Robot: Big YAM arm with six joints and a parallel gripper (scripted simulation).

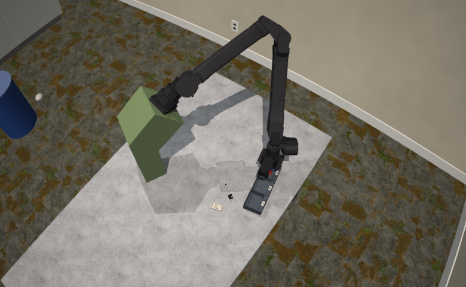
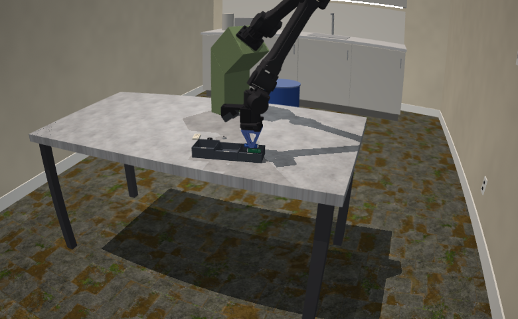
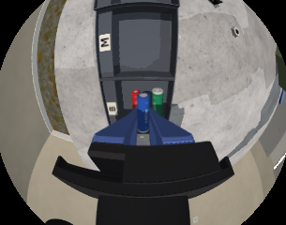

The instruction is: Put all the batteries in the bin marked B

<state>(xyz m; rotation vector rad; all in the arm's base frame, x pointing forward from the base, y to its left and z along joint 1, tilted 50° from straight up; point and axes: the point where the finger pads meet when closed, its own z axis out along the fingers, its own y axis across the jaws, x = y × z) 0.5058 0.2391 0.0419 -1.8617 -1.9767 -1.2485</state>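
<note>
My gripper is now right at the blue battery. Round my hand: green battery: 3 cm below, 2 cm behind; then red battery: 3 cm below, 1 cm to the left, 1 cm ahead; then dark three-compartment bin: 8 cm to the right, 3 cm ahead, 2 cm below.
</note>
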